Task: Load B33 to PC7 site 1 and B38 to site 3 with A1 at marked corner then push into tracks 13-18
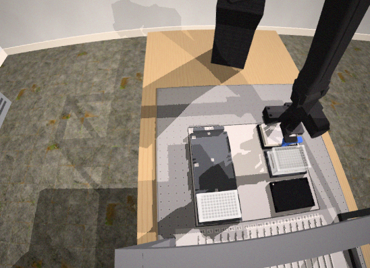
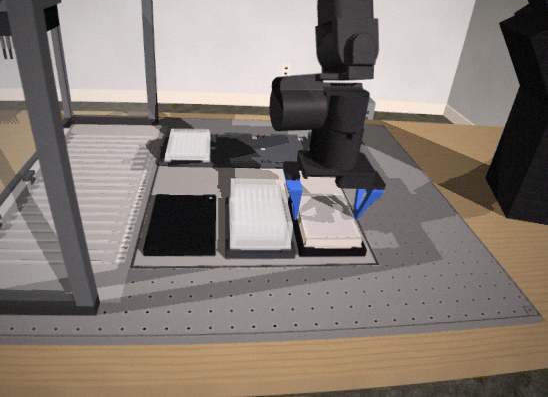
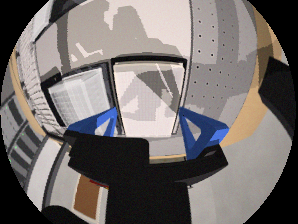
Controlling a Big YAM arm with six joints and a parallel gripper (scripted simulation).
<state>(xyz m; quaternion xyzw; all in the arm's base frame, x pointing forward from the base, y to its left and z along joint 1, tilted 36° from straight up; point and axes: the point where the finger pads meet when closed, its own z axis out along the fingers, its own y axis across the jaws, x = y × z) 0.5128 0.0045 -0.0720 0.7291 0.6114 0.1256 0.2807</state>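
My gripper is now 20 mm above the nest S1. Round my hand: white 96-well plate B38: 310 mm to the right, 150 mm ahead, 10 mm below; then nest S3: 210 mm ahead, 60 mm to the right, 20 mm below; then dark plate carrier PC7: 280 mm to the right, 50 mm ahead, 10 mm below.
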